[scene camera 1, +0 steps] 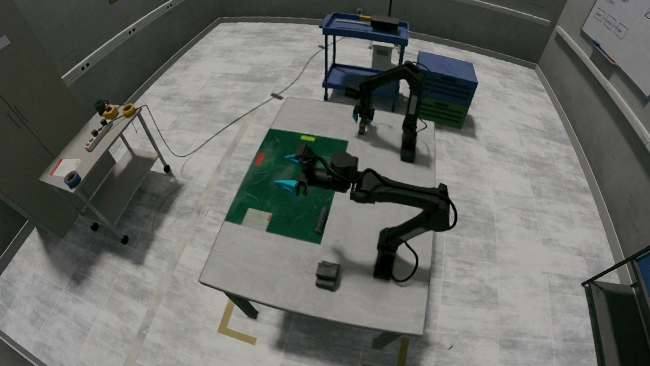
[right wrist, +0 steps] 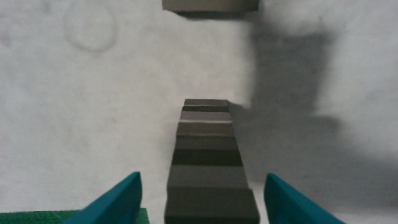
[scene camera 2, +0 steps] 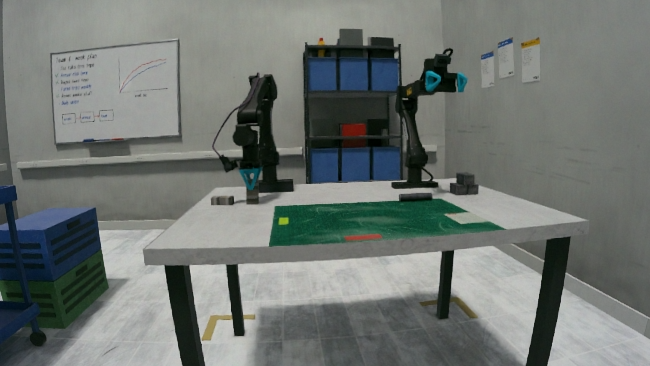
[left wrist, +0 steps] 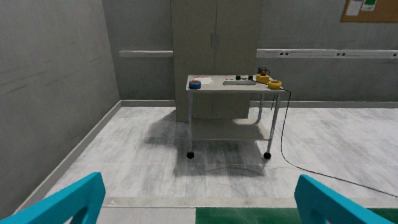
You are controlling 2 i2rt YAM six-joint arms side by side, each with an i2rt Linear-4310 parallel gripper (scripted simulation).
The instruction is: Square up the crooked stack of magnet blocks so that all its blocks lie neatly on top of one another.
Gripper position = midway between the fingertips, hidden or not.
I see my left gripper (scene camera 2: 453, 79), my right gripper (right wrist: 203, 182) and a green mat (scene camera 2: 312, 224).
The green mat shows as well in scene camera 1 (scene camera 1: 259, 204). My left gripper shows as well in the left wrist view (left wrist: 199, 182).
